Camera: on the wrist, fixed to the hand. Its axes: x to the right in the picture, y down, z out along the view.
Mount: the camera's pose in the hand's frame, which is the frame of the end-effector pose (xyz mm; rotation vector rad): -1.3 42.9 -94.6 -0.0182 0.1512 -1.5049
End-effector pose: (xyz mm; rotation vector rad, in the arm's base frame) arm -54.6 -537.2 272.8 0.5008 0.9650 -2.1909
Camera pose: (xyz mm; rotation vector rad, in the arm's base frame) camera -16.2 -486.3 190.8 0.1509 -1.1174 2.1466
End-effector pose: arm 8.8 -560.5 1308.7 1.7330 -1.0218 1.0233
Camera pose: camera -51.7 -485.1 1346.8 1.7268 0.4639 0.1149
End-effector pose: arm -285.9 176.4 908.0 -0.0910 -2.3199 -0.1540
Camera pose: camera -211.9 205.6 974.8 1.5848 -1.7511 -0.8581
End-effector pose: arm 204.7 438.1 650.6 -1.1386 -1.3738 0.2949
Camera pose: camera 304.8 414.2 636.2 0.0792 -1.7123 -0.8618
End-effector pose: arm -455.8 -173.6 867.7 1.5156 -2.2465 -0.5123
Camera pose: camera -441.9 -165.4 970.3 2.8503 -0.5967 -0.6978
